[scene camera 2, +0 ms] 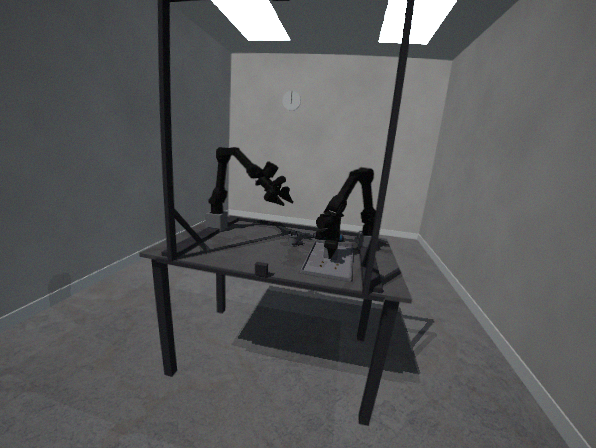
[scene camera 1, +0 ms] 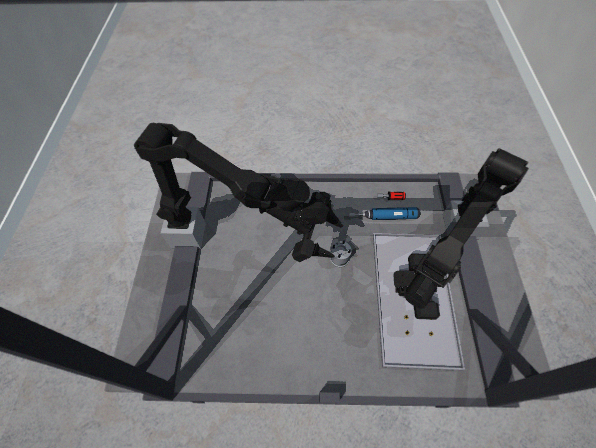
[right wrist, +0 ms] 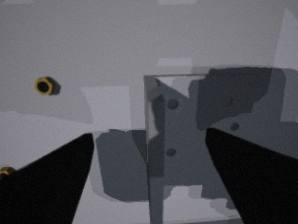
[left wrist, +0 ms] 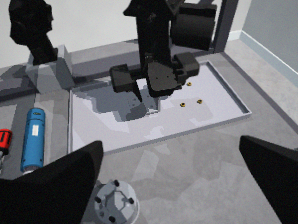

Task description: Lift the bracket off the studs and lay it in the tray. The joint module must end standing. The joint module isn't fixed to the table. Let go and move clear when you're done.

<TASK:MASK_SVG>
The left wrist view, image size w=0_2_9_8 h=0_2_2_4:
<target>my left gripper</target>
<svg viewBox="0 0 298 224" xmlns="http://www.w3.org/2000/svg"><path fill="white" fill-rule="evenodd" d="M102 141L93 141L14 180L0 178L0 224L80 224L100 172L104 156ZM242 135L240 137L239 151L282 224L298 224L298 151L249 135Z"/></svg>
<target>my right gripper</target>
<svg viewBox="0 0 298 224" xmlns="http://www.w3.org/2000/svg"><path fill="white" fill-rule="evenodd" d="M200 65L190 52L175 54L171 60L169 41L164 46L157 48L144 47L138 42L140 65L142 67L128 70L127 64L113 66L109 71L114 92L133 92L139 101L142 102L136 80L146 79L149 95L153 98L171 96L174 90L182 89L186 79L198 76Z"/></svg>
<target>tray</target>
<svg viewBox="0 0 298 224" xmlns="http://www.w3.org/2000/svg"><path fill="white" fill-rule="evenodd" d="M136 80L140 93L149 92L146 79ZM252 112L209 60L198 62L200 65L198 76L189 77L181 90L174 90L171 96L160 97L160 112L132 118L127 96L135 94L126 91L114 92L111 80L70 89L68 153L93 141L101 140L105 156L246 119L252 115Z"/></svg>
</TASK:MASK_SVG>
